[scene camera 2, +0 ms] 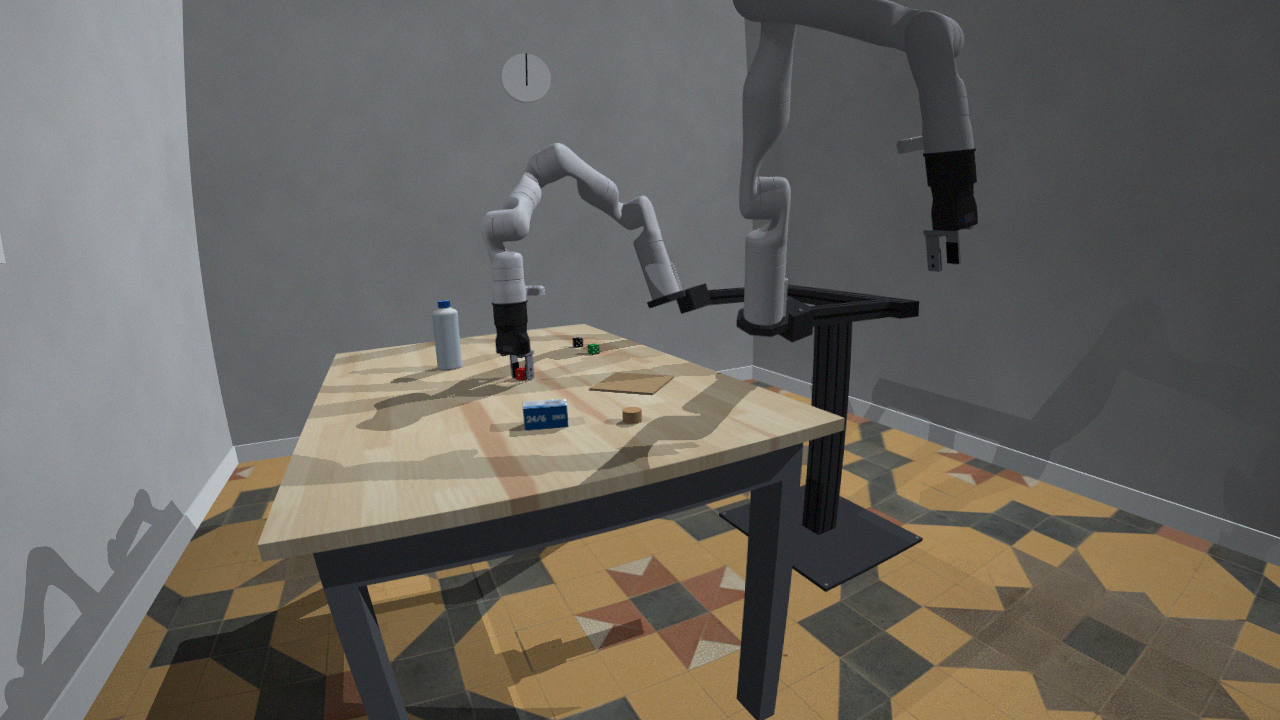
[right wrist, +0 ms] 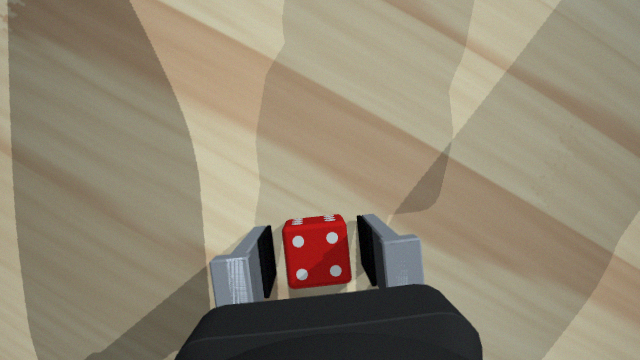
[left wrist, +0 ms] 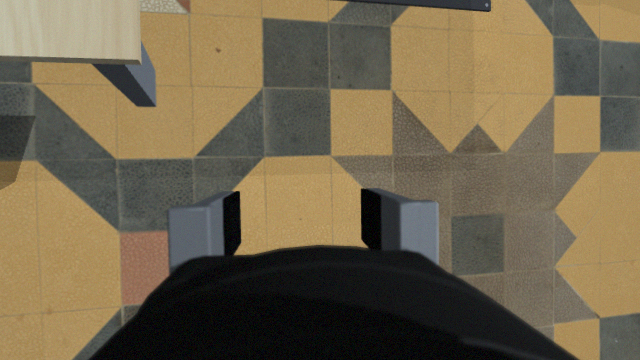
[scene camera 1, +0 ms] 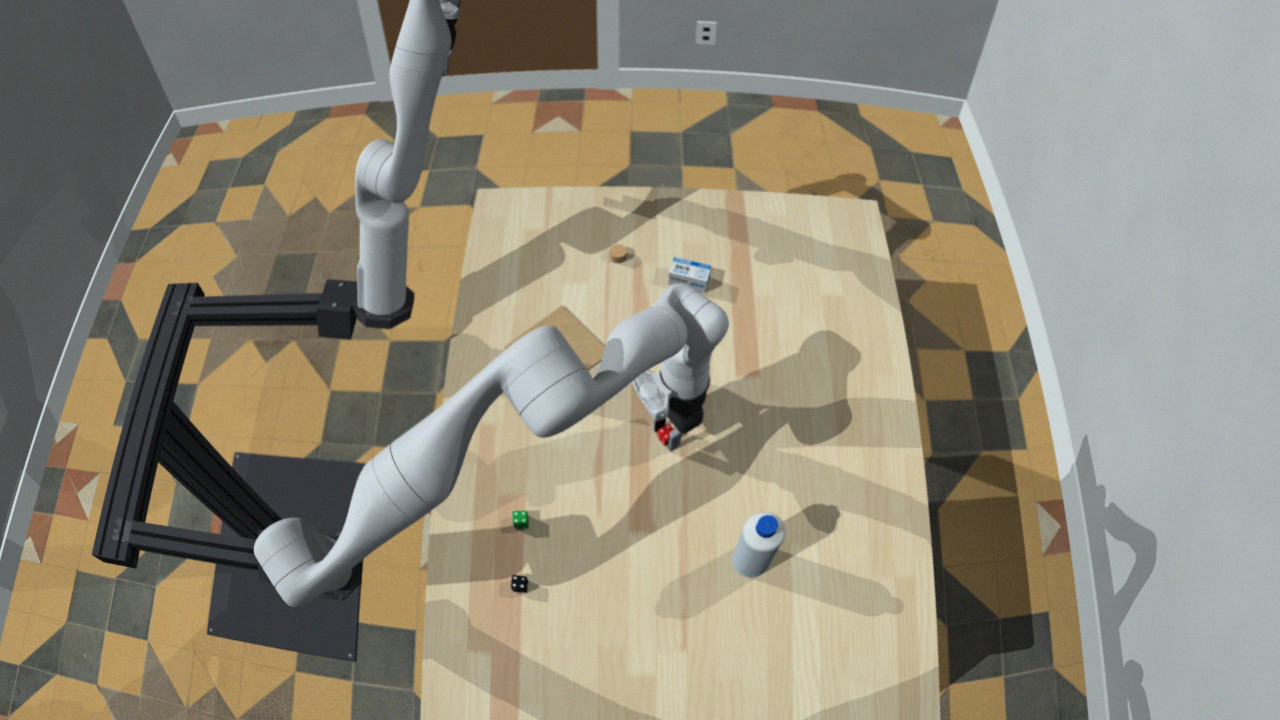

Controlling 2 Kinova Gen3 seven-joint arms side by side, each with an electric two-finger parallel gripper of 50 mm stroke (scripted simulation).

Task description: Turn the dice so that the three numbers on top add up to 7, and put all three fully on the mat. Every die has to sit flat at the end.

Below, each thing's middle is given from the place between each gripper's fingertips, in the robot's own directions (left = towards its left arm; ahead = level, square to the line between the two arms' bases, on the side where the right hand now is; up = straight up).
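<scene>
The red die [right wrist: 316, 250] is 10 mm below my right hand [scene camera 2: 522, 378]. Counting from my right hand, I find the brown square mat [scene camera 1: 589, 349] 20 mm below, 210 mm behind and 160 mm to the left; the white bottle [scene camera 1: 759, 542] 60 mm above, 160 mm ahead and 220 mm to the right; and the staples box [scene camera 2: 546, 414] 340 mm to the left and 30 mm ahead.
The brown square mat is 28 cm below my left hand [scene camera 2: 944, 266], 33 cm ahead of it and 52 cm to the right of it. Counting from my left hand as well, the staples box is 26 cm below, 56 cm ahead and 34 cm to the right; the red die is 27 cm below, 54 cm ahead and 68 cm to the right; and the white bottle is 20 cm below, 69 cm ahead and 90 cm to the right.
</scene>
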